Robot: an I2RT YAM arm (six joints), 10 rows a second.
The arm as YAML. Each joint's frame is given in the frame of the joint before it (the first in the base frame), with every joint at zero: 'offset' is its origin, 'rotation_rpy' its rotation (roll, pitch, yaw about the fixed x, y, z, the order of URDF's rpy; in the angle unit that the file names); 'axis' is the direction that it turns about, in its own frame. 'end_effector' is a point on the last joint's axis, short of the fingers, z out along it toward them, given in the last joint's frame.
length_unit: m
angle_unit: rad
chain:
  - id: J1
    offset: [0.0, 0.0, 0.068]
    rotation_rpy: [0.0, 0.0, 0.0]
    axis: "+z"
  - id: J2
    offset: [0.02, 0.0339, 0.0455]
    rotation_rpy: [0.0, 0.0, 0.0]
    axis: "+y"
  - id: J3
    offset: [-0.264, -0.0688, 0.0]
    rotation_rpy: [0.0, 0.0, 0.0]
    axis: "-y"
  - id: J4
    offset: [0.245, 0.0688, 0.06]
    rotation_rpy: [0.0, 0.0, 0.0]
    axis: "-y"
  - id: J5
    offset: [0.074, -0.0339, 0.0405]
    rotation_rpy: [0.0, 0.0, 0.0]
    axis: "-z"
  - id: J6
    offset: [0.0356, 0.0, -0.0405]
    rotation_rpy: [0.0, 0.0, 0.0]
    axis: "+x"
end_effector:
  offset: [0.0, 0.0, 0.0]
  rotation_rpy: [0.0, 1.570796, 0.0]
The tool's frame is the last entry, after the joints.
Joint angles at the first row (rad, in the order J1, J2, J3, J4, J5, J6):
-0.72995 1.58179 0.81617 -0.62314 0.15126 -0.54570
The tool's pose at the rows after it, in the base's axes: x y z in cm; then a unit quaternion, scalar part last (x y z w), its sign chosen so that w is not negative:
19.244 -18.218 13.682 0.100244 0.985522 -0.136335 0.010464
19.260 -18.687 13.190 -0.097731 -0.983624 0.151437 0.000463
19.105 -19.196 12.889 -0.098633 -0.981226 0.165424 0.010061
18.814 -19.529 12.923 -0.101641 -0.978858 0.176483 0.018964
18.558 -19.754 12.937 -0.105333 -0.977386 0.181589 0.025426
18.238 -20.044 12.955 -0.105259 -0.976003 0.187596 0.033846
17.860 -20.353 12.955 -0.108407 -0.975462 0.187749 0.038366
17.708 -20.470 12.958 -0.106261 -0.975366 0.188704 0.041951
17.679 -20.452 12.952 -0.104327 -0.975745 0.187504 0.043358
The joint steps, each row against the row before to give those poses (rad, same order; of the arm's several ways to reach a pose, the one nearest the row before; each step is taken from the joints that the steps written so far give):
-0.00036 0.03167 -0.00001 0.03015 0.05646 -0.00074
-0.00804 0.02324 -0.00001 0.02707 0.03547 -0.01643
-0.01374 0.01491 0.00001 0.02101 0.03166 -0.01527
-0.01295 -0.00002 0.00000 0.00341 0.02671 -0.00951
-0.01068 -0.00002 0.00000 -0.00117 0.01488 -0.00420
-0.01374 0.00006 0.00003 -0.00035 0.01754 -0.01527
-0.01755 -0.00004 -0.00005 -0.00190 0.00343 -0.01106
-0.00648 0.00003 0.00003 -0.00115 0.00458 -0.01106
-0.00037 -0.00003 0.00000 -0.00308 -0.00038 -0.00380

